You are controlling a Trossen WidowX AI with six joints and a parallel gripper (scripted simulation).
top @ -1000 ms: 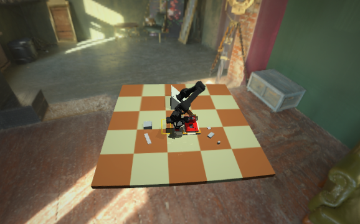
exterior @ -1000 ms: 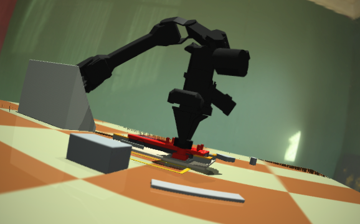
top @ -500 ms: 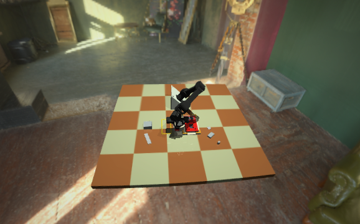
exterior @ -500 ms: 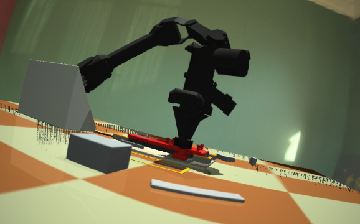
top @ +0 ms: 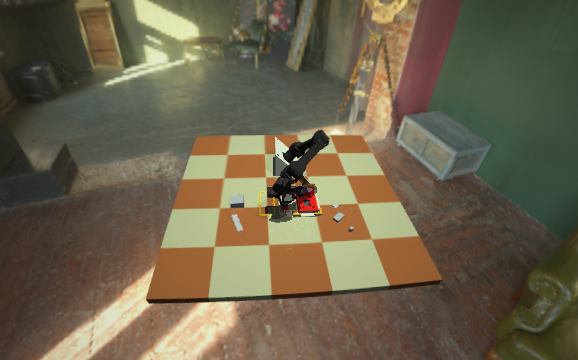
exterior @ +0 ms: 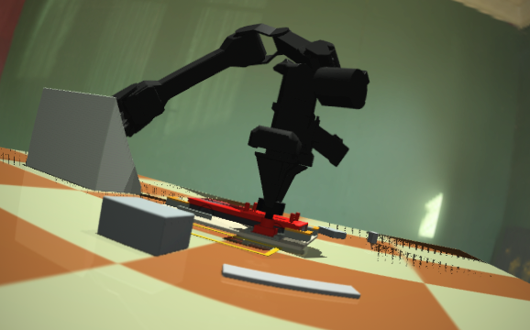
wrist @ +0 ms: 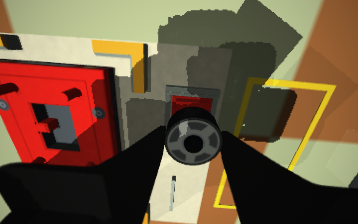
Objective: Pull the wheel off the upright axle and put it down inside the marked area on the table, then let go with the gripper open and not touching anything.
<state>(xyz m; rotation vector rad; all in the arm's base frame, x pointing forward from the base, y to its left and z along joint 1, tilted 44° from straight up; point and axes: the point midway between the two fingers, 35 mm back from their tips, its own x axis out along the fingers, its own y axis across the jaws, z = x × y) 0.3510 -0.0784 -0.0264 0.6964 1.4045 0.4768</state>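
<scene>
Right now my gripper tip is 1 cm above the upright axle. The rest, counted from my gripper tip: dark grey wheel: right at my gripper tip; flat grey bar: 6 cm ahead, 26 cm to the right, 5 cm below; grey block: 8 cm behind, 25 cm to the right, 3 cm below.
</scene>
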